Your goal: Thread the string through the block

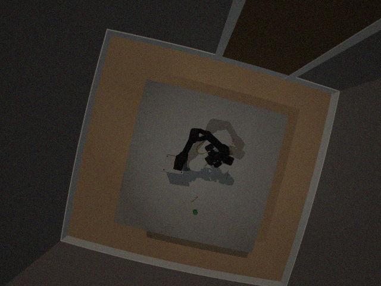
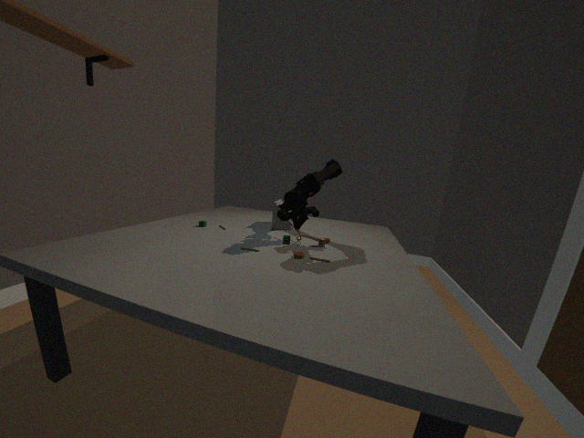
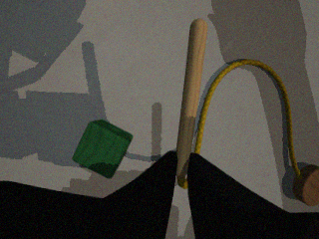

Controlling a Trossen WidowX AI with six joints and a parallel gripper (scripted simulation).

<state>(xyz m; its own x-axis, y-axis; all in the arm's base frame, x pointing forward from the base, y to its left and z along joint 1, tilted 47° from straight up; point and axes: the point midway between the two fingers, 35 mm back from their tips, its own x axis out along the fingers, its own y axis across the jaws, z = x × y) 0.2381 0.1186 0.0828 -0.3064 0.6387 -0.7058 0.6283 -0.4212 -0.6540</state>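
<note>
Right now my gripper tip is 18 cm short of the wooden disc, 6 cm to the right of it and 5 cm above it. Also, from my gripper tip: green cube (4 cm to the right, 4 cm below, 4 cm ahead); thin wooden stick (1 cm to the right, 1 cm behind, 1 cm above).
</note>
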